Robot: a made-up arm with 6 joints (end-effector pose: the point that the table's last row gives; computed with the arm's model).
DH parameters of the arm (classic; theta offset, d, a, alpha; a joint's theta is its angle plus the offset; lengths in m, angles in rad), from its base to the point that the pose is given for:
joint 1: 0 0.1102 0 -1.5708
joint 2: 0.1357 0 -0.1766 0
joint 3: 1.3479 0 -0.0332 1.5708
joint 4: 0 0.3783 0 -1.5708
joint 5: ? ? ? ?
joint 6: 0 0.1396 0 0
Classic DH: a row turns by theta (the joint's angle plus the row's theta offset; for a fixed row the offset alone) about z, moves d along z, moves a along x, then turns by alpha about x.
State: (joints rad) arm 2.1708 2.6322 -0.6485 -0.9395 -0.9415 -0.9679
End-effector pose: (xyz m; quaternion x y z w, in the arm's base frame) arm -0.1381 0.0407 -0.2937 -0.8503 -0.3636 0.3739 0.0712
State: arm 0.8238 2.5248 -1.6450 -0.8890 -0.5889 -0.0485
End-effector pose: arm 0.3378 0.4532 -0.1027 -0.6837 0.4536 0.1779 0.5432
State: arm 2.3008 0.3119 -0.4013 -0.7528 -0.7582 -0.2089
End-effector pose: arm -0.2456 0.1761 0.3725 -0.3769 -0.2172 0.6770 0.5936
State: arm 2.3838 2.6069 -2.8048 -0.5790 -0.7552 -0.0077
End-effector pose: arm -0.4656 0.3686 0.4224 -0.3229 -0.1344 0.8022 0.4839
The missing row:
joint 5: 0 0 0.0002 1.5708
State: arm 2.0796 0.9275 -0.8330 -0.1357 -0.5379 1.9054
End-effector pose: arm -0.2097 0.3562 0.3648 0.1020 -0.4888 -0.8035 0.3240
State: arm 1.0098 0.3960 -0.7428 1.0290 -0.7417 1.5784
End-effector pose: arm 0.2014 0.1689 0.4763 -0.4292 -0.0526 -0.9005 0.0463
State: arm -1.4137 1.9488 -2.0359 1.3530 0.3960 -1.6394
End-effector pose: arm 0.1432 -0.5670 0.3731 0.2298 0.6389 -0.4622 0.5704
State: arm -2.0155 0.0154 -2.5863 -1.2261 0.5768 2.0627
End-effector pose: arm 0.2004 0.5874 0.3604 -0.3763 -0.2864 -0.3686 0.8003
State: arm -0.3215 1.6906 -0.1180 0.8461 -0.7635 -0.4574
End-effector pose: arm 0.1501 -0.1261 -0.1882 0.3299 0.8553 -0.2689 0.2955
